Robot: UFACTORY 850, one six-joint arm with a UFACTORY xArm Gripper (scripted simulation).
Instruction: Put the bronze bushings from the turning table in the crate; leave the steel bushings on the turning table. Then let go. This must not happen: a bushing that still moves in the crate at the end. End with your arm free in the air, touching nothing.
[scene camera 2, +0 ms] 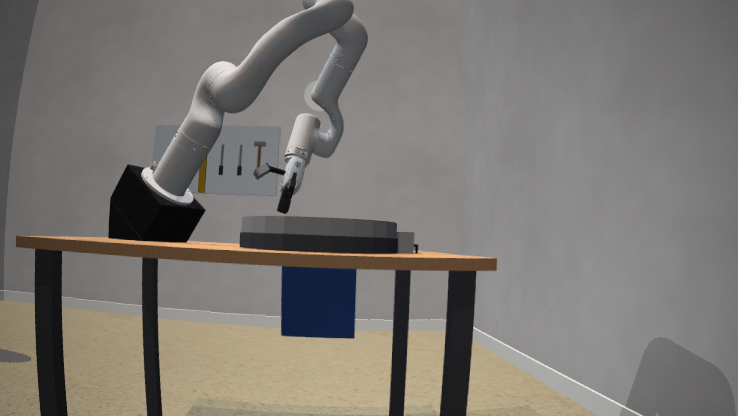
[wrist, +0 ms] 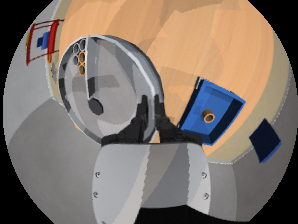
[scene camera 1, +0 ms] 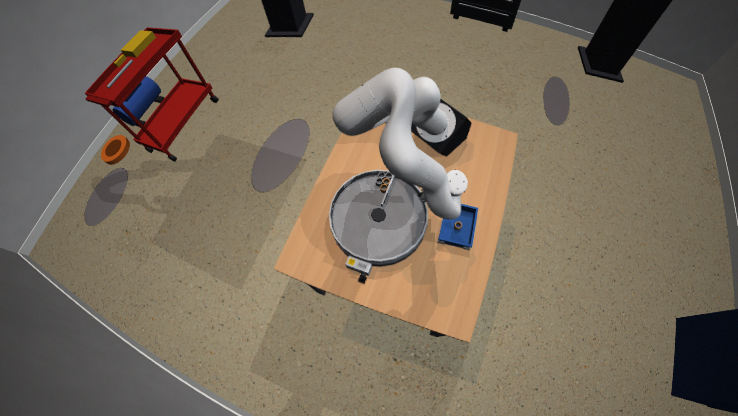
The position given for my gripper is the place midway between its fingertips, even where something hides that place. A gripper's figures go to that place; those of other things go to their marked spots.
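Blue crate (wrist: 221,102) at 29 cm from the lens; my gripper (wrist: 150,101) at 13 cm from the lens.
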